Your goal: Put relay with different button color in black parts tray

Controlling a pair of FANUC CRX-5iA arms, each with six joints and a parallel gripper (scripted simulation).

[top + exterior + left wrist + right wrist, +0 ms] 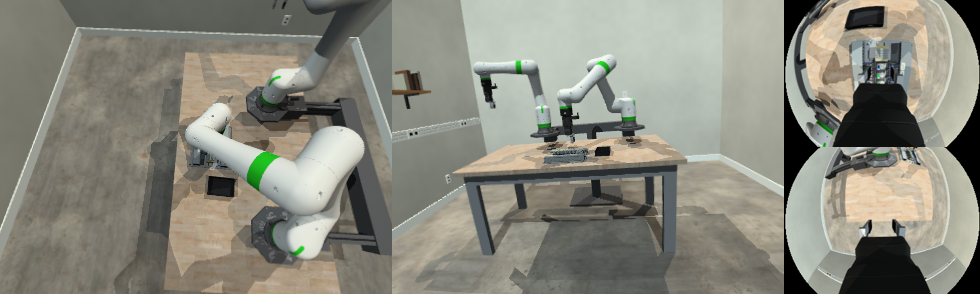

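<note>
Now: the relay panel 110 mm below my left hand and 60 mm to the right of it. Also, from my left hand: black parts tray (220 mm to the left, 120 mm below, 70 mm behind).
</note>
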